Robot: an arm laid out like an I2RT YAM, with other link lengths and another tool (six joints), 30 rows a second.
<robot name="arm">
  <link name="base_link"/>
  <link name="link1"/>
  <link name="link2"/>
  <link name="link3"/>
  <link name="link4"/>
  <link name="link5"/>
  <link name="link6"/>
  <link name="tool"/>
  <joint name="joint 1" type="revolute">
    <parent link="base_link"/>
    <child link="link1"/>
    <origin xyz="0 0 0.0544"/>
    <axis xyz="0 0 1"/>
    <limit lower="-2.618" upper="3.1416"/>
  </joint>
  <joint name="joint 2" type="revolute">
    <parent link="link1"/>
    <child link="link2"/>
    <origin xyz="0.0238 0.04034 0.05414"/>
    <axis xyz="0 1 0"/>
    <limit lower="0" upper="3.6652"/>
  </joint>
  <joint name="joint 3" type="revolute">
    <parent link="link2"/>
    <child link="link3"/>
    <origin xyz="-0.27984 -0.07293 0"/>
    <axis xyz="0 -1 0"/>
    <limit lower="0" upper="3.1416"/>
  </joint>
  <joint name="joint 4" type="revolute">
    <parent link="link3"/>
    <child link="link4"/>
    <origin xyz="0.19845 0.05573 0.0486"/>
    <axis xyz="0 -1 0"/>
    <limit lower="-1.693" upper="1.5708"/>
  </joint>
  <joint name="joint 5" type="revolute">
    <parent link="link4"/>
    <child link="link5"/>
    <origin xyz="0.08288 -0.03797 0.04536"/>
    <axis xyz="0 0 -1"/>
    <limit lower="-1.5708" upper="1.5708"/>
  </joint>
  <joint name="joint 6" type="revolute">
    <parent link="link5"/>
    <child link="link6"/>
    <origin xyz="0.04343 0 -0.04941"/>
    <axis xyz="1 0 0"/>
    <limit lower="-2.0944" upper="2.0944"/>
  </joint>
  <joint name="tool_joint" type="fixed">
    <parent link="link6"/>
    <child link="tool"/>
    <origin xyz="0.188 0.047 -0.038" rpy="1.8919 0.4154 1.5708"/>
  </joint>
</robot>
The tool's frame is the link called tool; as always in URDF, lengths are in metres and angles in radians.
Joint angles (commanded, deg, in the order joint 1, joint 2, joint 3, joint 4, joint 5, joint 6), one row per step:
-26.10, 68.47, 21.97, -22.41, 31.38, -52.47
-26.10, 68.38, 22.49, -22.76, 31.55, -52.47
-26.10, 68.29, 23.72, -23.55, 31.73, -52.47
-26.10, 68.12, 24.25, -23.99, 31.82, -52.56
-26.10, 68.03, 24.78, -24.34, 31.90, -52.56
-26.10, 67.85, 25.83, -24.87, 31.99, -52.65
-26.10, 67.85, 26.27, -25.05, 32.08, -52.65
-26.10, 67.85, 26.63, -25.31, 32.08, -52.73
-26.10, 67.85, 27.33, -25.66, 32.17, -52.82
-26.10, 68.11, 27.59, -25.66, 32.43, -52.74
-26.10, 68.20, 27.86, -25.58, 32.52, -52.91
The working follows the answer.
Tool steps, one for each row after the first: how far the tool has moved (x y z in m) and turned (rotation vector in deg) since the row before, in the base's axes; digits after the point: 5 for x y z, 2 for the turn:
0.00146, -0.00137, 0.00220, -0.26, -0.16, -0.06
0.00379, -0.00255, 0.00461, -0.38, -0.40, -0.07
0.00135, -0.00109, 0.00227, -0.19, -0.14, 0.04
0.00164, -0.00111, 0.00213, -0.19, -0.21, -0.03
0.00401, -0.00239, 0.00433, -0.39, -0.54, 0.04
0.00160, -0.00113, 0.00179, -0.19, -0.20, -0.04
0.00093, -0.00053, 0.00127, -0.05, -0.04, 0.06
0.00230, -0.00156, 0.00277, -0.23, -0.22, 0.03
0.00051, -0.00115, 0.00095, -0.21, 0.05, -0.17
0.00146, -0.00122, 0.00125, -0.20, -0.09, 0.09

Tool pose at each row, in the base's axes (x y z in m, rotation vector in deg; rounded; the steps above come from the unrounded poses):
0.05973, -0.18140, -0.02578, 66.20, 139.46, -71.60
0.06119, -0.18276, -0.02359, 66.28, 139.09, -71.75
0.06499, -0.18531, -0.01898, 66.40, 138.44, -71.83
0.06633, -0.18640, -0.01671, 66.35, 138.18, -71.90
0.06797, -0.18751, -0.01457, 66.42, 137.85, -71.92
0.07198, -0.18990, -0.01025, 66.45, 137.13, -71.85
0.07358, -0.19103, -0.00845, 66.51, 136.81, -71.89
0.07451, -0.19156, -0.00719, 66.43, 136.75, -71.88
0.07681, -0.19312, -0.00442, 66.40, 136.39, -71.93
0.07732, -0.19428, -0.00346, 66.54, 136.20, -72.24
0.07878, -0.19550, -0.00221, 66.39, 135.98, -72.34

